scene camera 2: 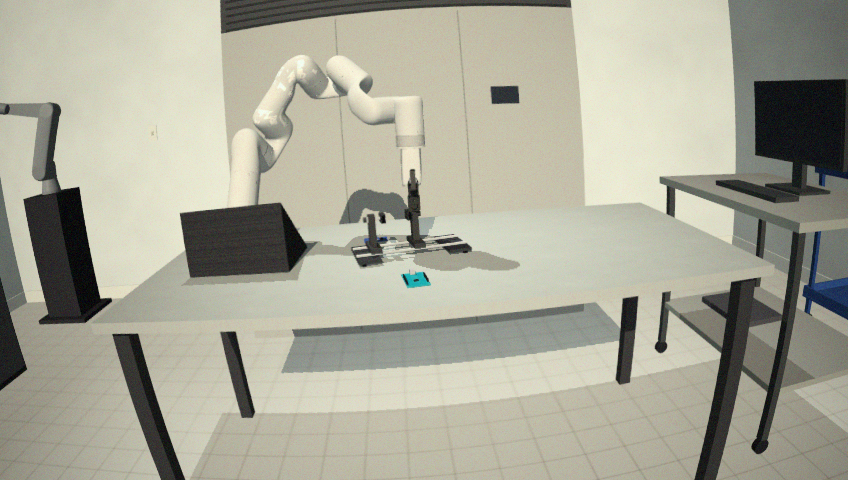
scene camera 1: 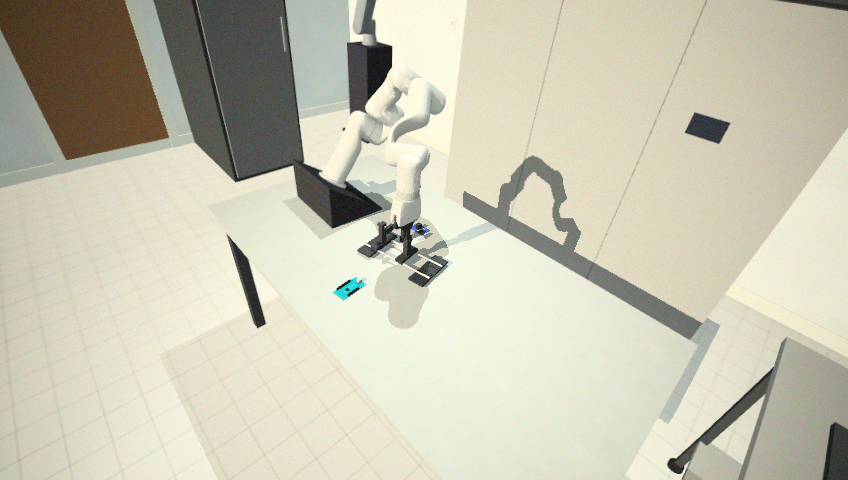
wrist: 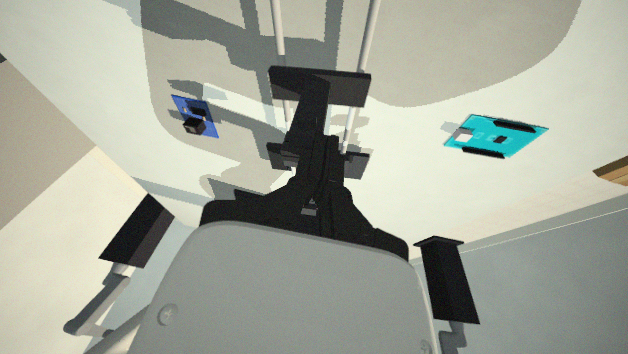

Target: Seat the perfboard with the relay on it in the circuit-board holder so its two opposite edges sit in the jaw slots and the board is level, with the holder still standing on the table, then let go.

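Places are measured from the arm's base along level axes (x ahead, y left, z up), in metres.
Where they show: gripper, fingertip midpoint: (scene camera 2: pixel 414 210) (scene camera 1: pixel 405 237) (wrist: pixel 322 147); arm's base, link origin: (scene camera 2: pixel 240 226) (scene camera 1: pixel 332 181).
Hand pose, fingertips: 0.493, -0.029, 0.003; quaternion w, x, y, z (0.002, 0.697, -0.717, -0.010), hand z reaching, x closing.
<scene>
Each offset is from my fingertips to the top centre of the thing, as dx, dy, dz.
The perfboard with the relay, a small blue board with a black block @(-0.115, +0.191, -0.096) (scene camera 1: pixel 424 230) (scene camera 2: pixel 374 239) (wrist: pixel 210 128), lies flat on the table behind the holder. The black circuit-board holder @(-0.021, +0.010, +0.000) (scene camera 1: pixel 423 274) (scene camera 2: pixel 367 257) (wrist: pixel 351 91) stands on the table with two pale rails and two upright jaws. Its left jaw (scene camera 1: pixel 382 233) (scene camera 2: pixel 372 231) and right jaw (scene camera 1: pixel 407 248) (scene camera 2: pixel 415 229) have no board between them. My gripper (scene camera 1: pixel 405 230) (scene camera 2: pixel 412 209) (wrist: pixel 322 147) is shut and empty, pointing down at the top of the right jaw; contact is unclear. In the wrist view its fingers overlap the jaw.
A teal board with black headers @(-0.019, -0.228, -0.104) (scene camera 1: pixel 349 289) (scene camera 2: pixel 416 279) (wrist: pixel 520 139) lies on the table in front of the holder. The black wedge base of the arm (scene camera 1: pixel 330 202) (scene camera 2: pixel 235 243) stands at the left. A wall panel (scene camera 1: pixel 601 118) (scene camera 2: pixel 404 71) rises behind the table.
</scene>
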